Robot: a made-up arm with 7 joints. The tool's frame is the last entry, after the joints.
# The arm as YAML. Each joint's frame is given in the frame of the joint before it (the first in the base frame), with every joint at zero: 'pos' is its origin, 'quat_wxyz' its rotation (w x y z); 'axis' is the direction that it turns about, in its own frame. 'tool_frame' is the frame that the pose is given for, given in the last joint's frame.
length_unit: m
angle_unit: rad
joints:
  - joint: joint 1
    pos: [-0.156, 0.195, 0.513]
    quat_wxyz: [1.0, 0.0, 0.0, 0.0]
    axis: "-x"
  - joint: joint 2
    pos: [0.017, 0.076, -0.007]
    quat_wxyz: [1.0, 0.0, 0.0, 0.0]
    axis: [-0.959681, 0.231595, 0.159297]
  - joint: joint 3
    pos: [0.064, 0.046, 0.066]
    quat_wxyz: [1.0, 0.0, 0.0, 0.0]
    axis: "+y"
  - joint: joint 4
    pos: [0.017, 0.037, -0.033]
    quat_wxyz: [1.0, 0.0, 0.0, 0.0]
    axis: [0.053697, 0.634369, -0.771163]
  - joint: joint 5
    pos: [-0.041, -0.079, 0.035]
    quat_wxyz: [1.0, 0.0, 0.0, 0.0]
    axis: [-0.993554, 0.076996, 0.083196]
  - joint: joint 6
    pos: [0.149, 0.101, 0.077]
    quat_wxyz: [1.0, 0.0, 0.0, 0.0]
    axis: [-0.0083, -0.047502, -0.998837]
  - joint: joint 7
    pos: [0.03, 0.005, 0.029]
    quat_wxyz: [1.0, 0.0, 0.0, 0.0]
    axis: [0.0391, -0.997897, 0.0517]
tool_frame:
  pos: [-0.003, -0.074, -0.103]
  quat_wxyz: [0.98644, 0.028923, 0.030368, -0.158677]
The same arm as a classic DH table. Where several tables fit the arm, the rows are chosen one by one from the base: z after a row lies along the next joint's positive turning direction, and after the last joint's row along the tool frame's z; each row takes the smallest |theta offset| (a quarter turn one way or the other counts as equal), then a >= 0, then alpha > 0; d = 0 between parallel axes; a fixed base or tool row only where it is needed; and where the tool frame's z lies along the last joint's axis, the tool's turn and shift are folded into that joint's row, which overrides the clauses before.
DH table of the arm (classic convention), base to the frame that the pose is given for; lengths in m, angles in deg. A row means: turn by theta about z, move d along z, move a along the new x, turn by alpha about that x. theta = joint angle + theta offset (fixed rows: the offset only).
base (fixed): a 0.1950, alpha -90.00, d 0.5130, theta_offset 90.00
joint 1: a 0.0488, alpha 16.33, d -0.0612, theta_offset 55.48
joint 2: a -0.0756, alpha 76.61, d 0.1549, theta_offset 35.63
joint 3: a -0.0147, alpha 50.63, d 0.0675, theta_offset 76.59
joint 4: a 0.0427, alpha -93.94, d -0.0330, theta_offset -81.01
joint 5: a -0.1078, alpha 94.50, d -0.1090, theta_offset 42.41
joint 6: a -0.0299, alpha 90.26, d -0.1235, theta_offset 83.56
joint 7: a 0.0007, alpha 83.10, d 0.0789, theta_offset -2.19
tool (fixed): a 0.0000, alpha 0.00, d -0.1076, theta_offset 159.72

